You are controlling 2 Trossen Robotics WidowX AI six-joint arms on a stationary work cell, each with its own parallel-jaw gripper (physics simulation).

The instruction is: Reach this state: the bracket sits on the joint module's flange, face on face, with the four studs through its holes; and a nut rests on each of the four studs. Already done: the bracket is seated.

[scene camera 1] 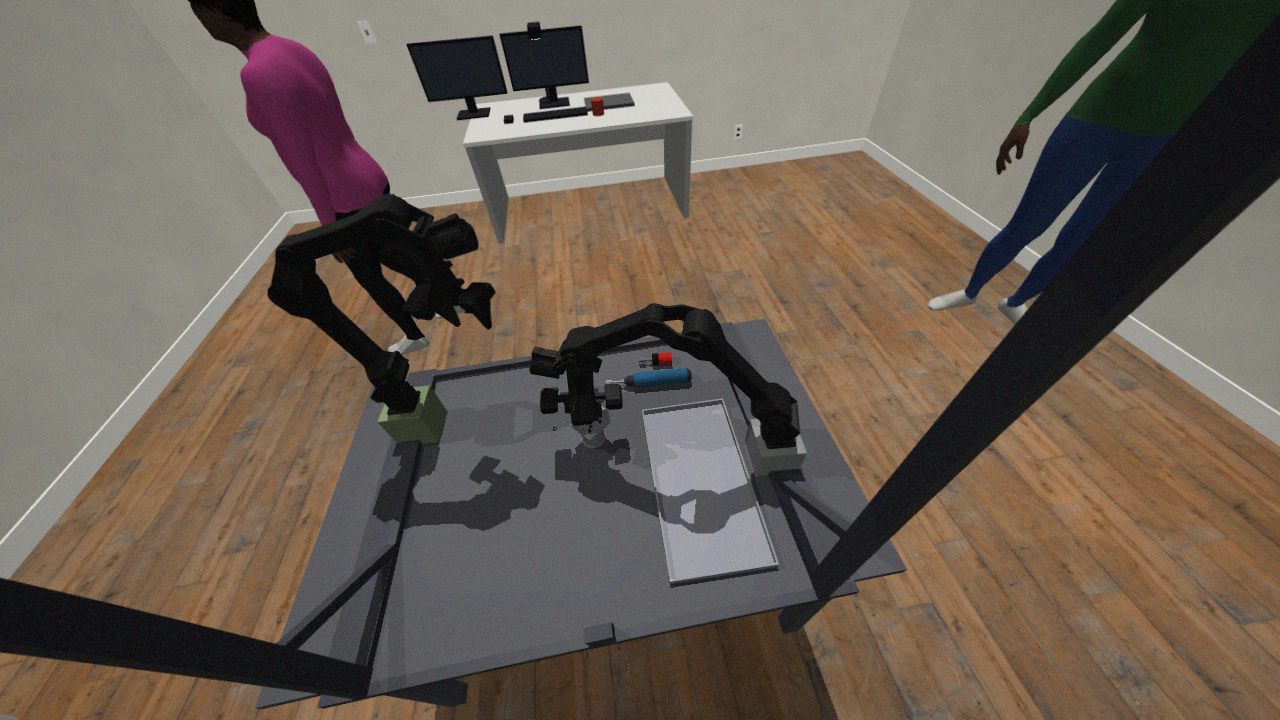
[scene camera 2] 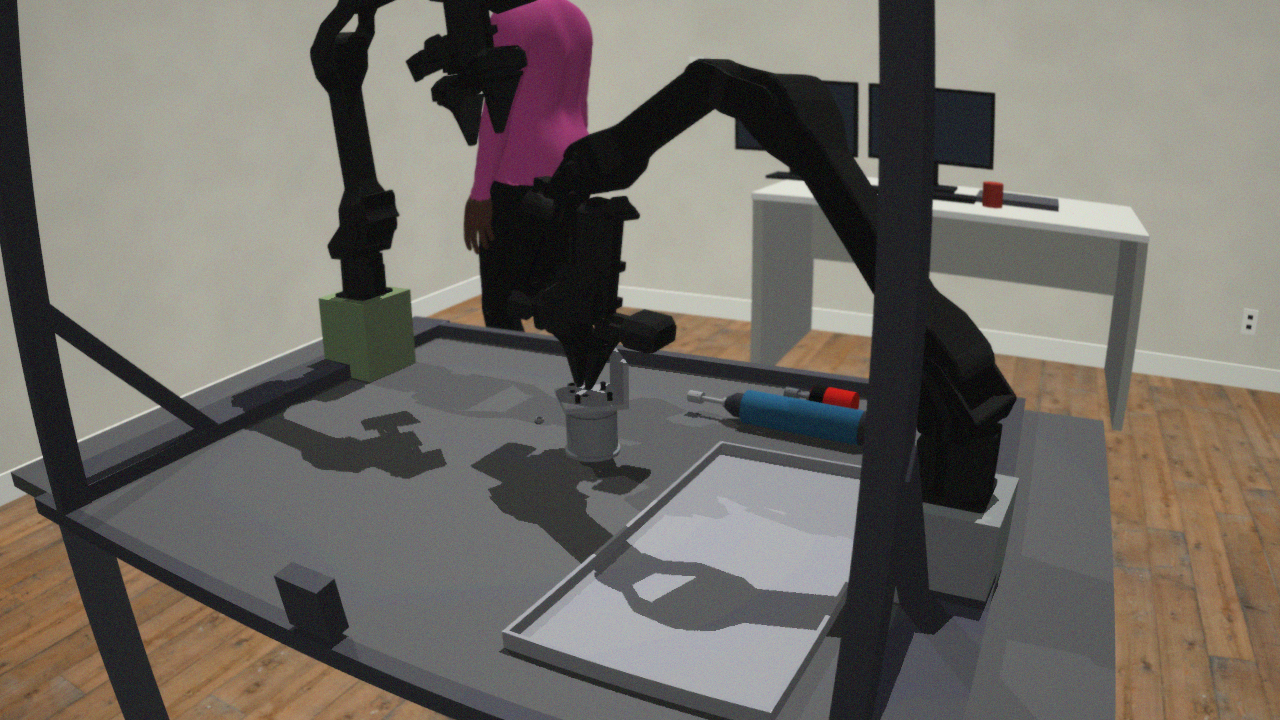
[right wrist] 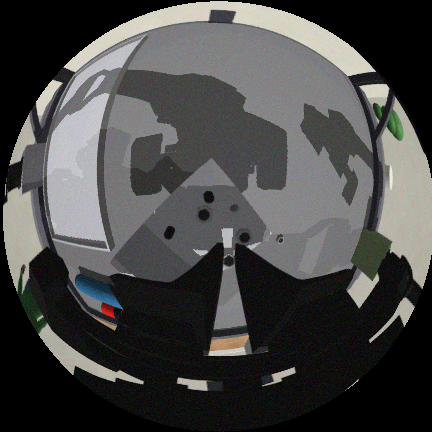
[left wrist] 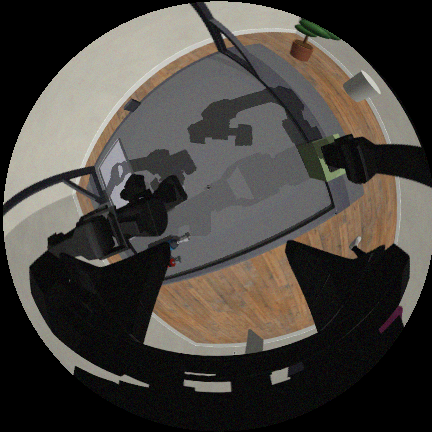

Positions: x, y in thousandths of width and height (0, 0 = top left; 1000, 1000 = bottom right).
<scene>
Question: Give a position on a shallow tray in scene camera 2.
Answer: At 564, 819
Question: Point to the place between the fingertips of my right gripper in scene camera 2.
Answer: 457, 540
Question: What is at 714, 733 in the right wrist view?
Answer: My right gripper.
</scene>
